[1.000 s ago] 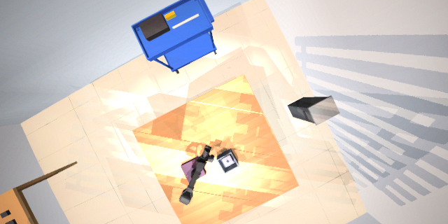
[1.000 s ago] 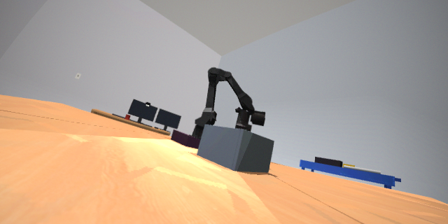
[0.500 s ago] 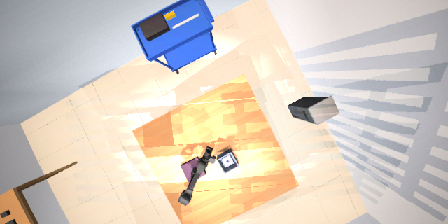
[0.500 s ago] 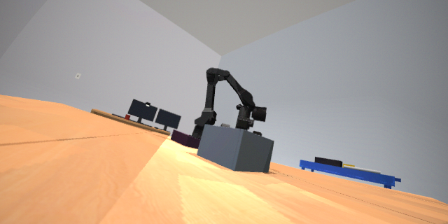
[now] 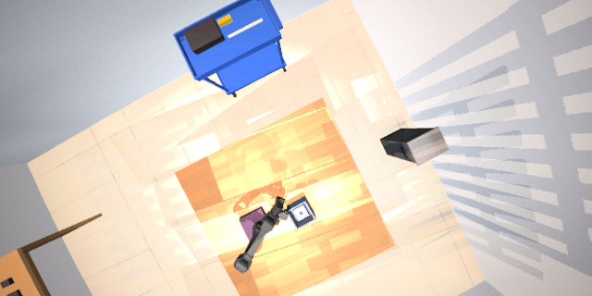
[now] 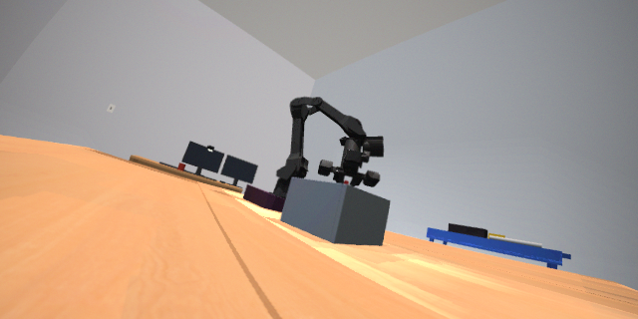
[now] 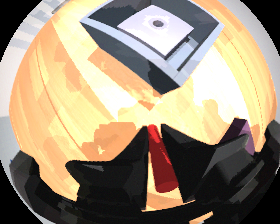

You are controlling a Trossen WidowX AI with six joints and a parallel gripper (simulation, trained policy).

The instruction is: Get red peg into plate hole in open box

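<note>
Now: the pale plate 13 cm to the right of my gripper tip, 7 cm ahead of it and 4 cm below it. The rest, counted from my gripper tip: grey box 13 cm to the right, 7 cm ahead, 6 cm below; then red peg 2 cm above, 1 cm to the left, 1 cm behind.
</note>
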